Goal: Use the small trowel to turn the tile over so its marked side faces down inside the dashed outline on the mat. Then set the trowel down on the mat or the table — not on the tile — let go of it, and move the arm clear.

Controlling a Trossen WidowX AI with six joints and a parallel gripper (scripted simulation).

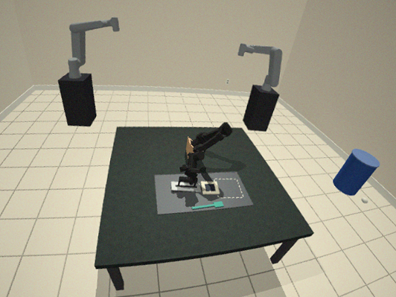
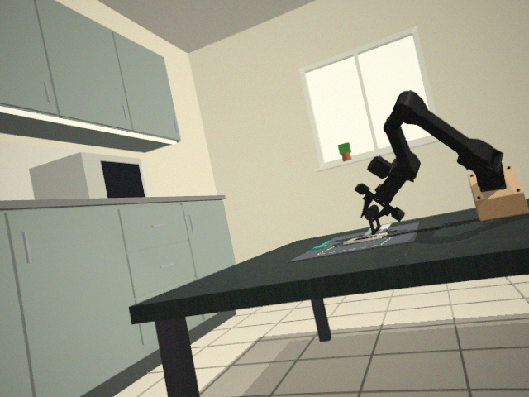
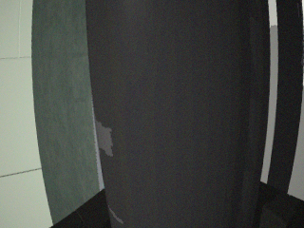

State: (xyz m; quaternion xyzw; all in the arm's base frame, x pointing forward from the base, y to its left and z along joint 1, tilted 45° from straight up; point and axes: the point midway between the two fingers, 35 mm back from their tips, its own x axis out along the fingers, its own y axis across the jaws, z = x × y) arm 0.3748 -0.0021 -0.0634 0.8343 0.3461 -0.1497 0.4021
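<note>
Now: gripper tip 9 cm to the right of the grey mat and 8 cm above it. From my gripper tip the other things lie so: teal trowel: 13 cm ahead, 12 cm to the left, 5 cm below; tile: 14 cm to the left, 5 cm below, 2 cm behind.
</note>
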